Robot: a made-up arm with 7 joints. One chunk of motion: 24 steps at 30 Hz.
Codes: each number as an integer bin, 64 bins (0 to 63) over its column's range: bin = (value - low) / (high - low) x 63, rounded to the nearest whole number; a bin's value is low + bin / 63 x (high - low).
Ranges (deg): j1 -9..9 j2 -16..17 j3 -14..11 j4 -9..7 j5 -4..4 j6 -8..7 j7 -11..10
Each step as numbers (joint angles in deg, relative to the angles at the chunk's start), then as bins.
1 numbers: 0.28 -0.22 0.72 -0.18 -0.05 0.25 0.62
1 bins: 32 30 37 35 31 35 35
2 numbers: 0.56 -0.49 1.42 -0.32 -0.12 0.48 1.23
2 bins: 33 30 39 34 31 36 37
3 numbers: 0.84 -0.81 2.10 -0.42 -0.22 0.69 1.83
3 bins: 34 29 41 34 30 36 38
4 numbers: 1.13 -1.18 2.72 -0.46 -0.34 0.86 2.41
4 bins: 35 28 42 34 29 37 40
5 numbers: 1.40 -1.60 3.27 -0.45 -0.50 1.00 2.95
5 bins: 36 27 44 34 28 38 42
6 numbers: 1.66 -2.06 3.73 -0.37 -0.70 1.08 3.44
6 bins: 37 27 45 34 26 38 43
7 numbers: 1.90 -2.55 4.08 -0.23 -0.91 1.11 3.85
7 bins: 38 26 46 35 24 38 45
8 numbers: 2.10 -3.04 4.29 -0.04 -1.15 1.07 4.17
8 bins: 39 25 46 35 22 38 46
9 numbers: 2.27 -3.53 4.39 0.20 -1.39 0.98 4.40
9 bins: 39 24 46 36 21 38 46
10 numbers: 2.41 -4.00 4.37 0.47 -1.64 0.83 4.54
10 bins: 40 23 46 37 19 37 47
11 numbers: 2.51 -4.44 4.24 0.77 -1.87 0.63 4.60
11 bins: 40 22 46 38 17 36 47
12 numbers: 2.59 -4.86 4.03 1.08 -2.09 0.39 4.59
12 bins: 41 21 45 40 15 35 47
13 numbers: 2.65 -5.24 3.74 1.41 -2.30 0.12 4.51
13 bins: 41 21 45 41 13 34 47
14 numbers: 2.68 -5.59 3.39 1.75 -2.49 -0.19 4.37
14 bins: 41 20 44 42 12 33 46
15 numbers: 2.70 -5.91 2.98 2.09 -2.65 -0.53 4.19
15 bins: 41 19 43 44 11 31 46
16 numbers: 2.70 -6.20 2.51 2.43 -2.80 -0.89 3.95
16 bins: 41 19 42 45 9 30 45
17 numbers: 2.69 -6.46 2.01 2.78 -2.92 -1.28 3.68
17 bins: 41 18 40 46 9 28 44
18 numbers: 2.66 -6.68 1.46 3.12 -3.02 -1.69 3.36
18 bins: 41 18 39 48 8 27 43
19 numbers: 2.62 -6.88 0.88 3.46 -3.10 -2.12 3.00
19 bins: 41 17 37 49 7 25 42
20 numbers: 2.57 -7.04 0.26 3.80 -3.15 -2.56 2.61
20 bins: 40 17 36 50 7 23 41
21 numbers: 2.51 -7.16 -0.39 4.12 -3.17 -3.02 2.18
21 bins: 40 17 34 52 7 21 40
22 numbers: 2.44 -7.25 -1.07 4.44 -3.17 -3.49 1.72
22 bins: 40 17 33 53 7 19 38
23 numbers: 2.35 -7.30 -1.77 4.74 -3.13 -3.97 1.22
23 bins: 40 17 31 54 7 17 37
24 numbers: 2.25 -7.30 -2.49 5.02 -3.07 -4.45 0.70
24 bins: 39 17 29 55 7 15 35
